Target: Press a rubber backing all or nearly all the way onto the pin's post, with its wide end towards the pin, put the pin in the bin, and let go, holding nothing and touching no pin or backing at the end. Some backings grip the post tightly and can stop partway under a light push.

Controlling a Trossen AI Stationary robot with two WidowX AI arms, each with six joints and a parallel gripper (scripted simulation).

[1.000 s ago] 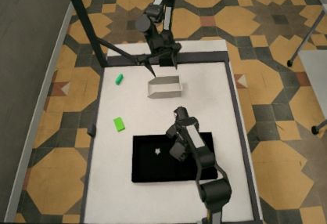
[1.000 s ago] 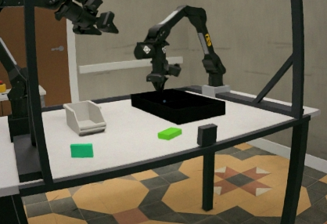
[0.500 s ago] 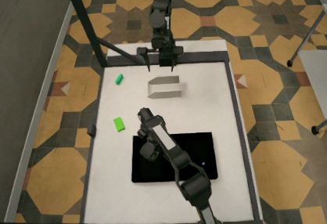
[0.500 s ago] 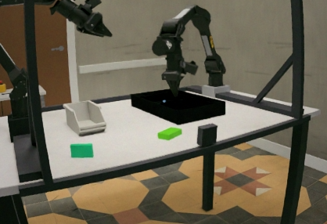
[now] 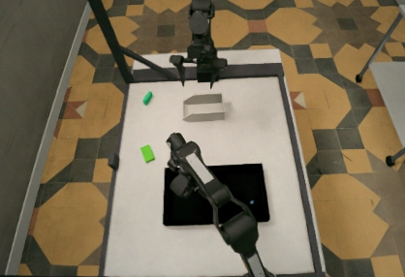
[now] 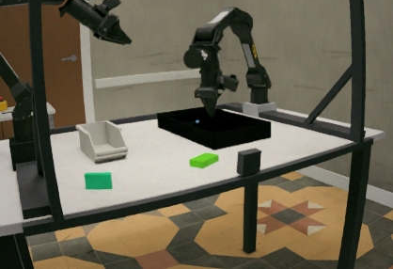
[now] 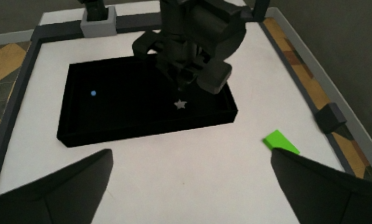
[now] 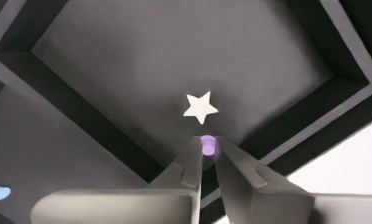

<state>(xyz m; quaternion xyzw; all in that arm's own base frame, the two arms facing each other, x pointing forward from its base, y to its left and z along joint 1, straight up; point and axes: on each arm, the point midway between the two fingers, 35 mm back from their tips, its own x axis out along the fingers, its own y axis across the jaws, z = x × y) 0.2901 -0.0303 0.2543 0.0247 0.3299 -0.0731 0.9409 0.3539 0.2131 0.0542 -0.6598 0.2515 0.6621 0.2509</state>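
Now: the white star-shaped pin 9 cm below my right hand. The rest, counted from my right hand: grey bin (9 cm ahead, 33 cm to the left, 6 cm below); then black tray (7 cm ahead, 5 cm to the right, 8 cm below).
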